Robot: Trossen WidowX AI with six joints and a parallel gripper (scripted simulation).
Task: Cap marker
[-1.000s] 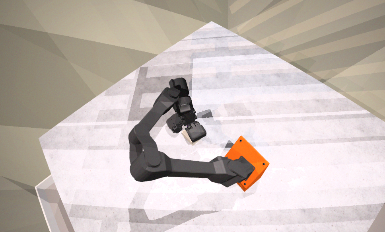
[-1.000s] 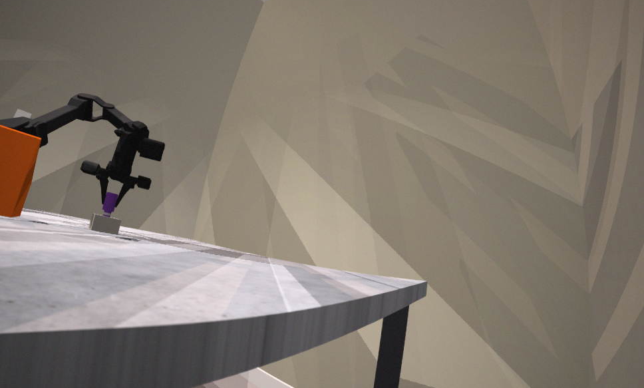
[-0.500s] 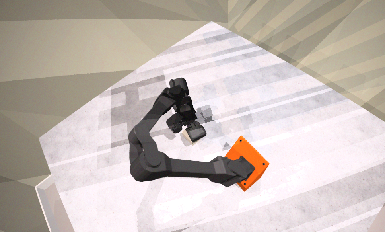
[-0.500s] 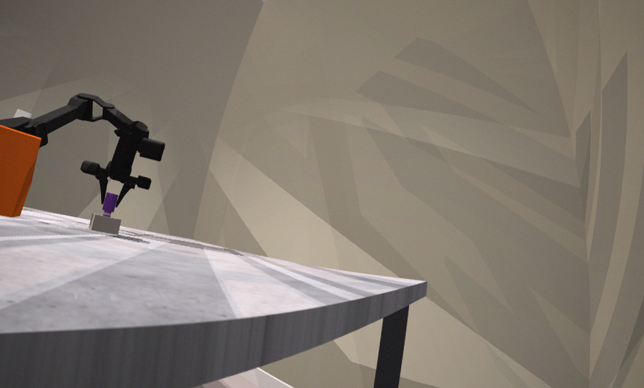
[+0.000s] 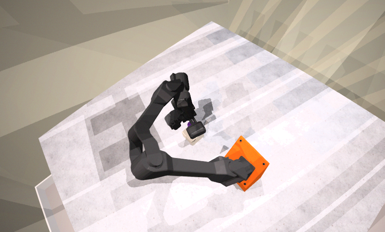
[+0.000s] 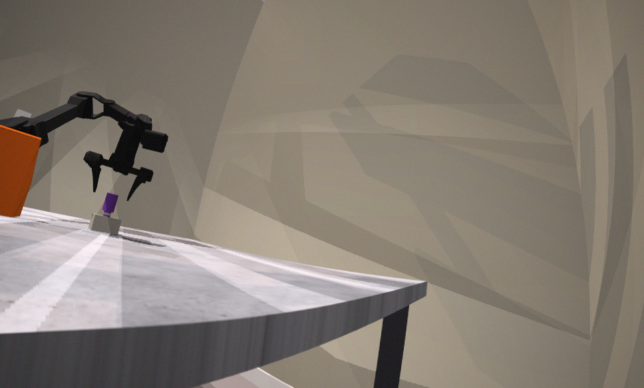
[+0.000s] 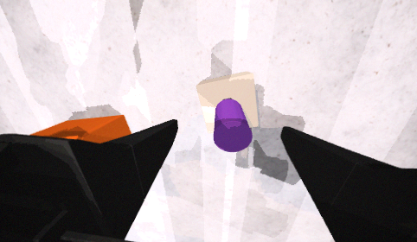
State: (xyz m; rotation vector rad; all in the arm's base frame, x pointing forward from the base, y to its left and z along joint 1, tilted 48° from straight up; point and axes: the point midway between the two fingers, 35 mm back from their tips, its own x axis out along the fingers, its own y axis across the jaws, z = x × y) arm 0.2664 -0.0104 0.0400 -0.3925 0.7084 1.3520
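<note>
Right now my gripper tip is 2 cm above the purple cap. Round my gripper tip: holder block: 8 cm below.
</note>
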